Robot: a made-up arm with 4 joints.
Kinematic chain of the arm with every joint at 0, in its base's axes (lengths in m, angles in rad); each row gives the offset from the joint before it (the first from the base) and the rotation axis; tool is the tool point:
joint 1: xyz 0 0 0.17 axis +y
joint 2: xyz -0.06 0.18 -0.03 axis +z
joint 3: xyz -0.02 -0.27 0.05 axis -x
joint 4: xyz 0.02 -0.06 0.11 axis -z
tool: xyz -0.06 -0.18 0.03
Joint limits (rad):
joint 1: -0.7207..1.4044
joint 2: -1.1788..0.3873
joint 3: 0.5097..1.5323
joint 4: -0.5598..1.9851
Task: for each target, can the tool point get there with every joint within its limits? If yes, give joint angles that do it. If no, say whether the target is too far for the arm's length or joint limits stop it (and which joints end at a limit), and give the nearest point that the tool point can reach.
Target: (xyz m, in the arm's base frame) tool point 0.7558 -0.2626 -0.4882
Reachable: no: too far | nearest point 0.2807 -0.1874 0.0770 | short by 0.742 m
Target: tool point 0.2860 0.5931 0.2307
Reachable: no: joint limits stop it (at a limit: joint 1, joint 2, joint 3) | nearest point 0.1308 0.2828 0.4450 | short by 0.408 m
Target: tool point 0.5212 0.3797 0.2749
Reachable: no: joint limits stop it (at a limit: joint 1, joint 2, joint 3) | nearest point 0.2231 0.1899 0.4252 | short by 0.384 m
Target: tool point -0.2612 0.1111 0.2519
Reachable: yes | joints 0.1485 -0.3206 1.3706 1.6023
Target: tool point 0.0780 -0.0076 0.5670
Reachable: yes | joints 1.1414 -0.4589 0.7901 0.6583
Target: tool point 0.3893 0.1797 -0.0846
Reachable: no: joint limits stop it (at a limit: joint 1, joint 2, joint 4) | nearest point 0.2851 0.0432 0.1732 | short by 0.310 m
